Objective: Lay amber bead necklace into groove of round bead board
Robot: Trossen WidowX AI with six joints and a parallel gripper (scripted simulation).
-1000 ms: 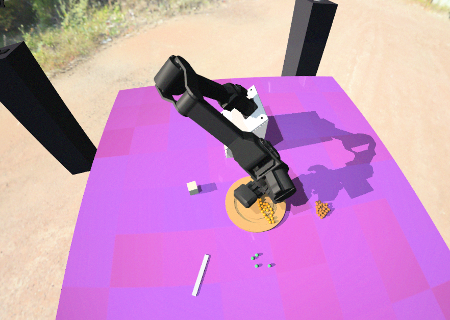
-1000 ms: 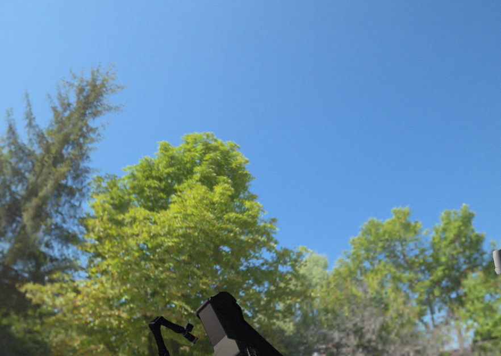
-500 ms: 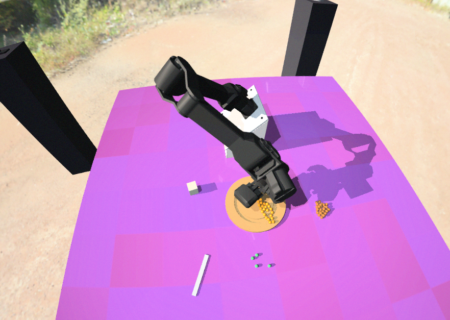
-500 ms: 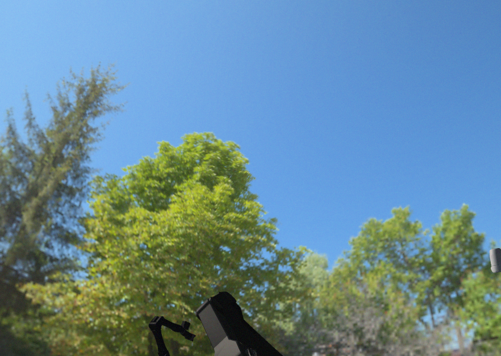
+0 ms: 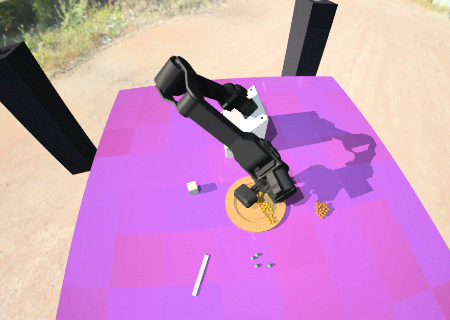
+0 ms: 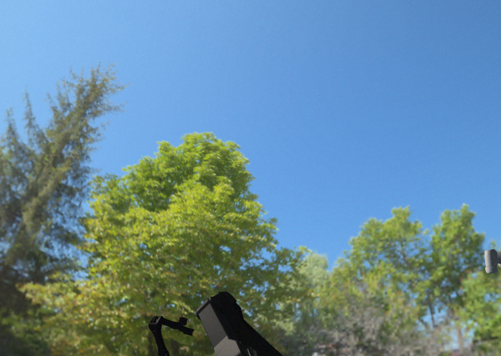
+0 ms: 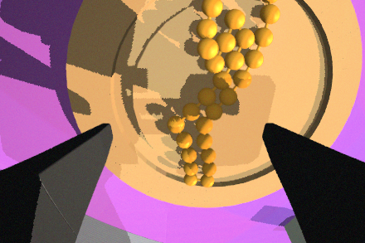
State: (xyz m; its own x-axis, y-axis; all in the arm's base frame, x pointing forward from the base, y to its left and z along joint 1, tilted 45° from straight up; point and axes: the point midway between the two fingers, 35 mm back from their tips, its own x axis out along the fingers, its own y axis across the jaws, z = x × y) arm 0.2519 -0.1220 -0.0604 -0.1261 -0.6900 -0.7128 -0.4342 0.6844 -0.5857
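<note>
My gripper tip is now 2 cm to the left of the round tan bead board, 2 cm short of it and 1 cm above it. From my gripper tip the other things lie so: small cream cube: 21 cm to the right, 8 cm behind; white bar: 24 cm to the right, 19 cm ahead, 2 cm below.
</note>
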